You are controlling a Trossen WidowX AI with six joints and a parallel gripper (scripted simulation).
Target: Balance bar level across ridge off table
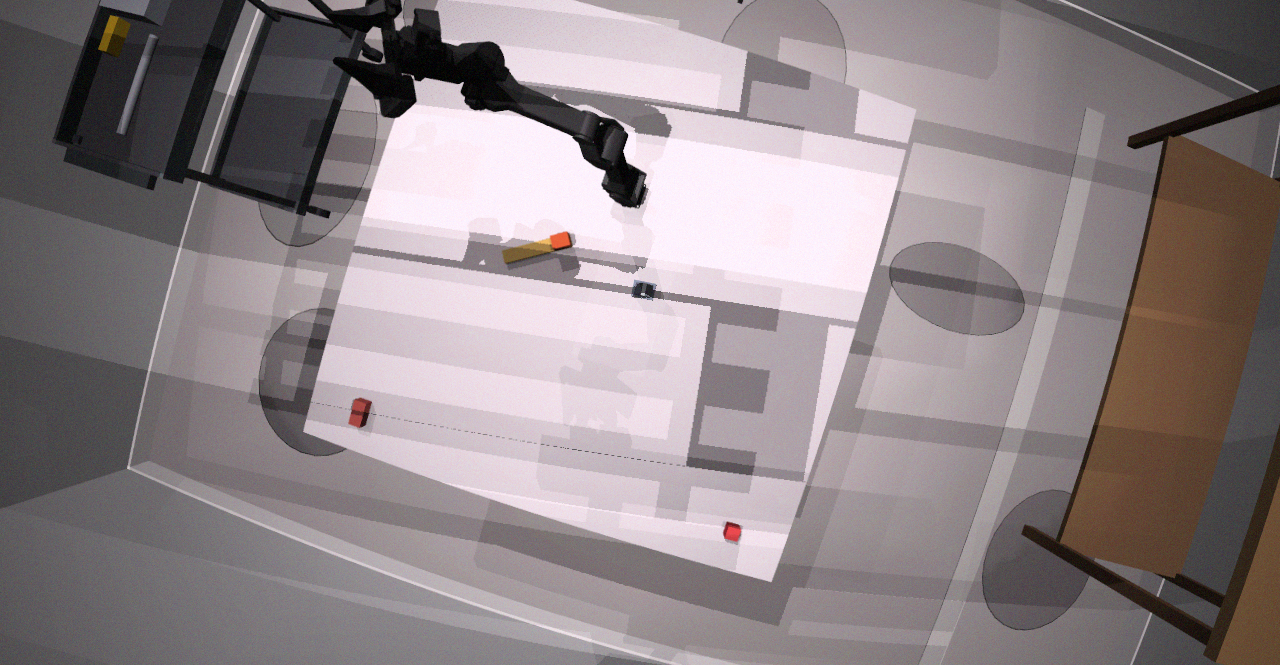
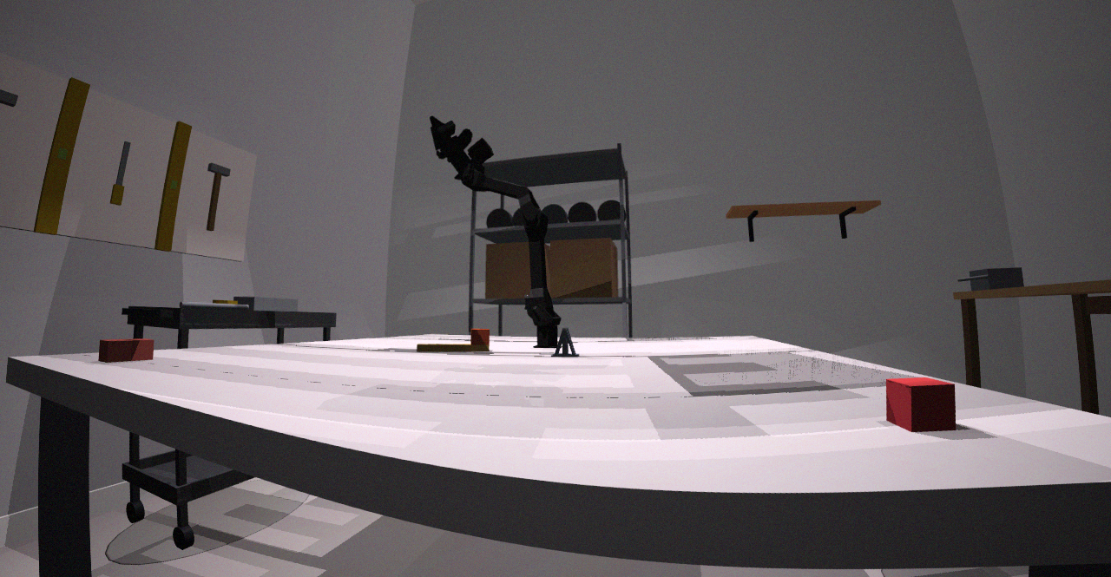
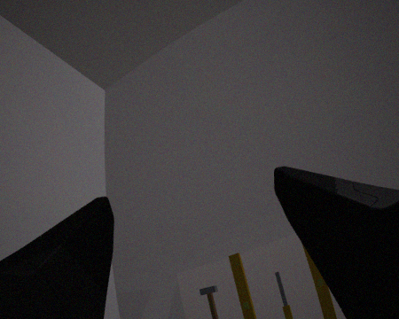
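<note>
Right now my gripper tip is 18 cm short of the ridge, 49 cm to the right of it and 65 cm above it.
</note>
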